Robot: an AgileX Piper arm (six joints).
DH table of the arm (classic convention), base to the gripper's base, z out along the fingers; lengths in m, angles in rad. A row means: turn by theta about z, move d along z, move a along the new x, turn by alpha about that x. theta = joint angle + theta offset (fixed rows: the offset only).
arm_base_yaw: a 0; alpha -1.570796; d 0.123; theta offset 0
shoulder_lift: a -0.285; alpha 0; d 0; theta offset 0.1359
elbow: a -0.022; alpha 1.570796; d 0; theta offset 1.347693
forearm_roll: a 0; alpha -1.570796; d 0.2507; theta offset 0
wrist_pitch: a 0; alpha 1.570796; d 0; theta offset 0
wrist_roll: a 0; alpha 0; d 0.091; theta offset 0
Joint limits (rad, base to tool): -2.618..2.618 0..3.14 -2.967..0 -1.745..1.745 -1.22..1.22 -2.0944..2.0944
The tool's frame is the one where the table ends.
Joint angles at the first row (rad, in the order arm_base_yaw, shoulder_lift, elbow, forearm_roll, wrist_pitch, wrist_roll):
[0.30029, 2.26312, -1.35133, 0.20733, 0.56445, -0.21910]
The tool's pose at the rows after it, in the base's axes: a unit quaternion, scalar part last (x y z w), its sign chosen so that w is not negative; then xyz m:
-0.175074 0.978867 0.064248 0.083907 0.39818 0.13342 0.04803
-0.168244 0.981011 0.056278 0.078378 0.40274 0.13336 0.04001
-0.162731 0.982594 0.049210 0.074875 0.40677 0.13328 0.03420
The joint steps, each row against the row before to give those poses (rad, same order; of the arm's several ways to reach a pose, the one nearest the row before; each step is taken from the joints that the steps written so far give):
[-0.00001, 0.04106, -0.03682, -0.00832, 0.00313, 0.00677]
[0.00001, 0.03261, -0.02998, -0.03129, 0.00739, 0.03957]
[0.00000, 0.02542, -0.02632, -0.02752, 0.00752, 0.03375]

